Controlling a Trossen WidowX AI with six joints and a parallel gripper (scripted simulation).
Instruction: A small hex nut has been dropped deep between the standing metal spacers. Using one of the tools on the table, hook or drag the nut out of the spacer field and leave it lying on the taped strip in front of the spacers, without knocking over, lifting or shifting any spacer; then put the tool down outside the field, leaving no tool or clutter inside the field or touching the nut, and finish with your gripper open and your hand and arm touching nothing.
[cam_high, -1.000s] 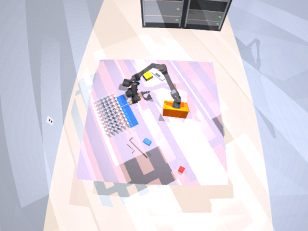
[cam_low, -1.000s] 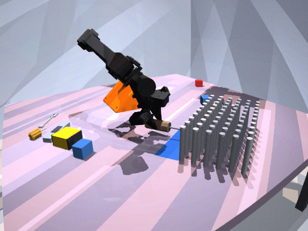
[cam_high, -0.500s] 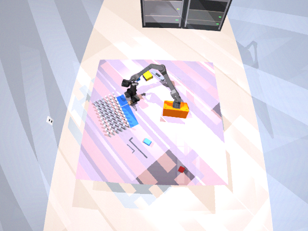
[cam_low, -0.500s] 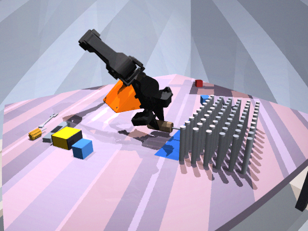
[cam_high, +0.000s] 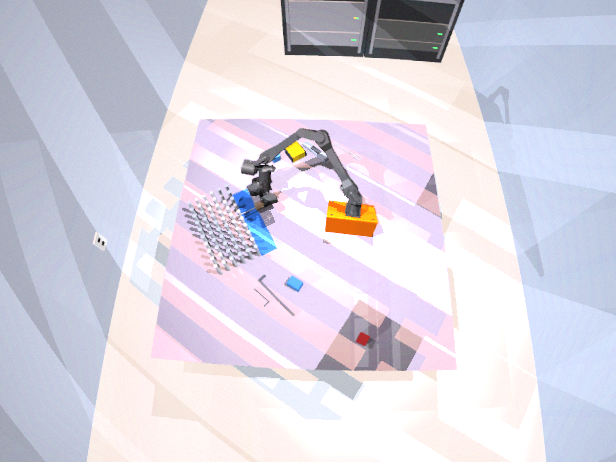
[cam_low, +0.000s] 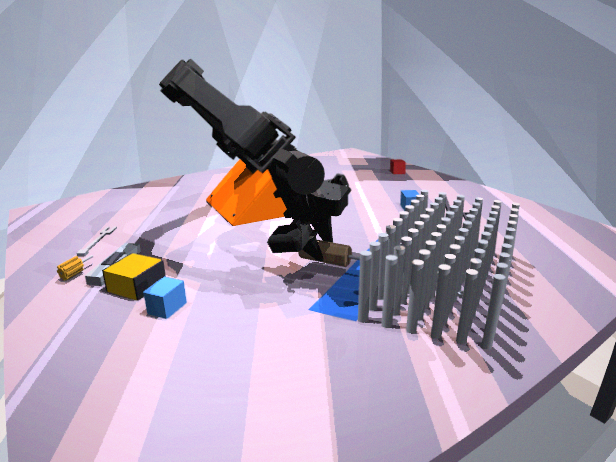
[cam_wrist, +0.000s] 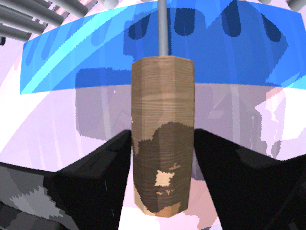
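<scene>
Now: the blue taped strip 8 cm to the left of my gripper tip, 3 cm below it and 3 cm ahead of it. The rest, counted from my gripper tip: hook tool 8 cm ahead, 7 cm to the left; then red cube 56 cm behind, 52 cm to the left, 1 cm below; then yellow block 34 cm to the right, 7 cm behind, 1 cm below.
</scene>
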